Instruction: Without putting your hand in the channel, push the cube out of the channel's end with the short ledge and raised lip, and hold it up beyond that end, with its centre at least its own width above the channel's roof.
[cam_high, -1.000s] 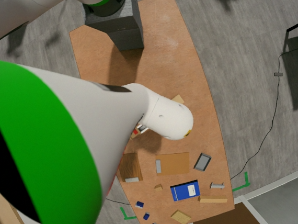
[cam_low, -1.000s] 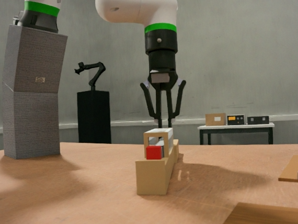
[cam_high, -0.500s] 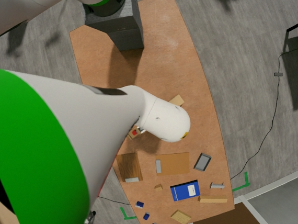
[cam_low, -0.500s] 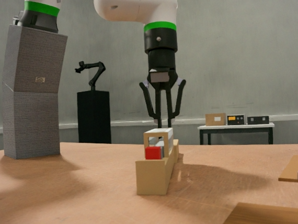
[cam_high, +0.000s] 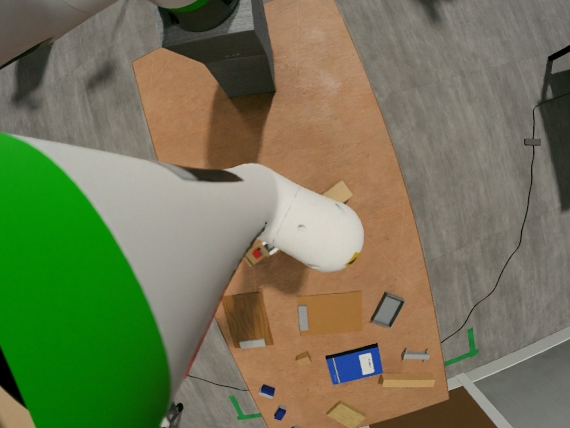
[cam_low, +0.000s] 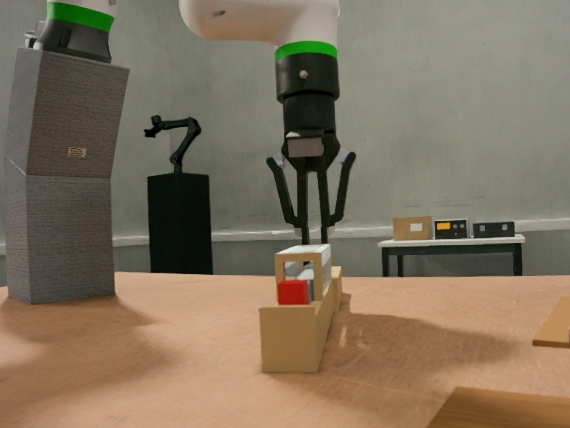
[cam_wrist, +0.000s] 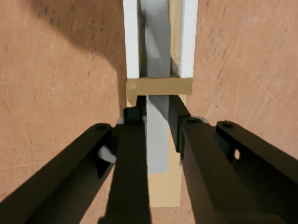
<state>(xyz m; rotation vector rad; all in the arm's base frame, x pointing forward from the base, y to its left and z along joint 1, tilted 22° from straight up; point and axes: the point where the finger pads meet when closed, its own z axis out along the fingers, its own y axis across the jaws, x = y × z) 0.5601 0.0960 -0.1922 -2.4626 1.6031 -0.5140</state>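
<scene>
The thin grey stick is 30 mm below my hand. Round my hand: grey bar 130 mm to the right, 60 mm ahead, 30 mm below; red cube 200 mm to the right, 90 mm ahead, 30 mm below; channel 100 mm to the right, 40 mm ahead, 30 mm below.
</scene>
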